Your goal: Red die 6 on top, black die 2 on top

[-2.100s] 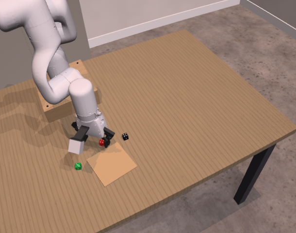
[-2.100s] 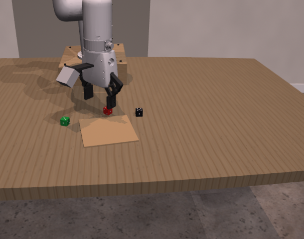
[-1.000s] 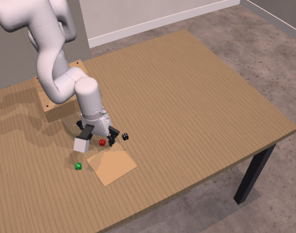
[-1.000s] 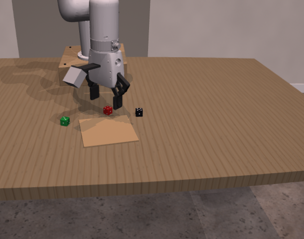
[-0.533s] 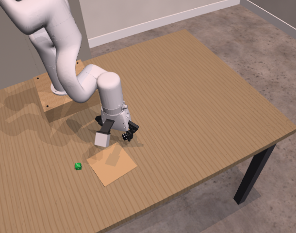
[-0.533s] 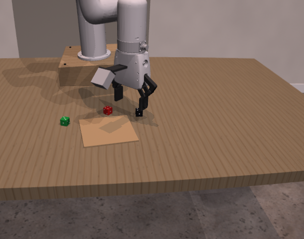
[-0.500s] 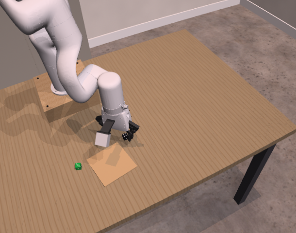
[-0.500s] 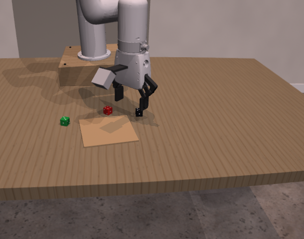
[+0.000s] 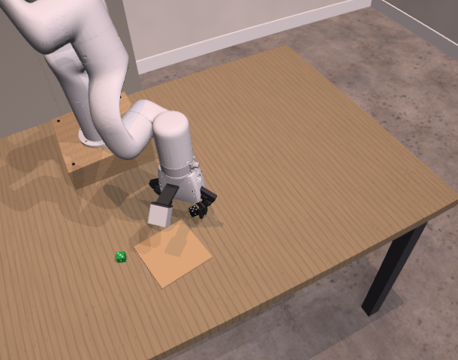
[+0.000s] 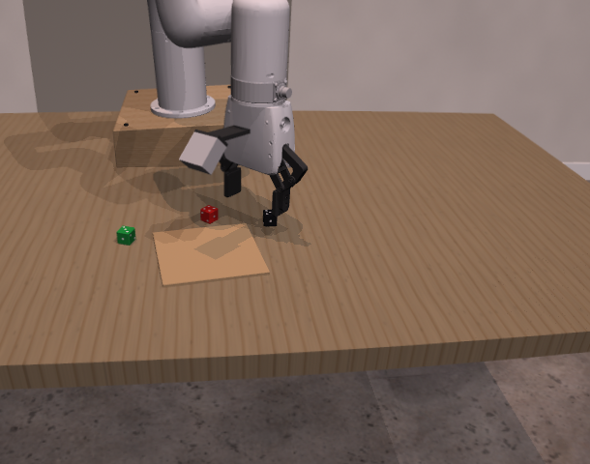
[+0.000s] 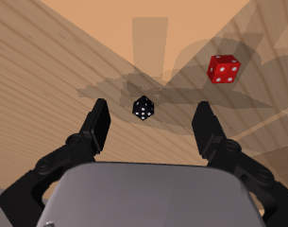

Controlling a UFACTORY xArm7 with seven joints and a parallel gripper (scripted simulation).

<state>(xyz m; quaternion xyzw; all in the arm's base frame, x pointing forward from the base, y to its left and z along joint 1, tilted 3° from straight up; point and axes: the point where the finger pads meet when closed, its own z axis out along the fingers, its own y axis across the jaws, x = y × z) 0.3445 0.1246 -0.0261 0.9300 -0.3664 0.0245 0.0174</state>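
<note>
Right now my hand is 10 mm past the black die, 20 mm to the right of it and 40 mm above it. From my hand the other things lie so: red die (20 mm behind, 70 mm to the right, 40 mm below); tan mat (80 mm ahead, 70 mm to the right, 50 mm below); green die (40 mm ahead, 190 mm to the right, 40 mm below).
</note>
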